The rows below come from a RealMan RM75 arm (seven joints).
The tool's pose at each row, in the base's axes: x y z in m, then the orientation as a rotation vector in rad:
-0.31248 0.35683 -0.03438 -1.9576 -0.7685 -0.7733
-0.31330 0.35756 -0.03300 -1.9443 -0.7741 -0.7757
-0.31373 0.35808 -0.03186 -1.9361 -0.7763 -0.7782
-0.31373 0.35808 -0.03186 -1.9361 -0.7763 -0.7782
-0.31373 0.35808 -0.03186 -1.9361 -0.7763 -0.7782
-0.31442 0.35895 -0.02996 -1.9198 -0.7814 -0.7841
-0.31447 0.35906 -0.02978 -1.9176 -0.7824 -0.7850
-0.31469 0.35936 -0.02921 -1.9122 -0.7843 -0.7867
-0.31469 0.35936 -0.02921 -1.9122 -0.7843 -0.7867
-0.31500 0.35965 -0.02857 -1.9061 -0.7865 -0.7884
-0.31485 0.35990 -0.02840 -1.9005 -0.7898 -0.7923
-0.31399 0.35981 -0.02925 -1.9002 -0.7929 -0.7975
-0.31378 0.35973 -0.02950 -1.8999 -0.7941 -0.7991
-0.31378 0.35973 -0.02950 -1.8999 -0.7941 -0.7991
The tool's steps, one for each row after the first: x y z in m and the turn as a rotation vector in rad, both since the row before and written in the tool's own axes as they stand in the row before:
0.00070 -0.00161 -0.00013 0.0105 0.0049 -0.0057
0.00072 -0.00111 -0.00011 0.0059 0.0041 -0.0031
0.00000 0.00000 0.00000 0.0000 0.0000 0.0000
0.00000 0.00000 0.00000 0.0000 0.0000 0.0000
0.00122 -0.00183 -0.00016 0.0114 0.0083 -0.0071
0.00013 -0.00017 0.00002 0.0015 0.0010 -0.0012
0.00037 -0.00057 -0.00001 0.0039 0.0025 -0.0024
0.00000 0.00000 0.00000 0.0000 0.0000 0.0000
0.00037 -0.00067 -0.00006 0.0045 0.0027 -0.0027
0.00027 -0.00006 0.00019 0.0031 0.0032 -0.0044
-0.00018 0.00112 0.00042 -0.0019 0.0016 -0.0045
-0.00009 0.00032 0.00007 -0.0004 0.0005 -0.0016
0.00000 0.00000 0.00000 0.0000 0.0000 0.0000

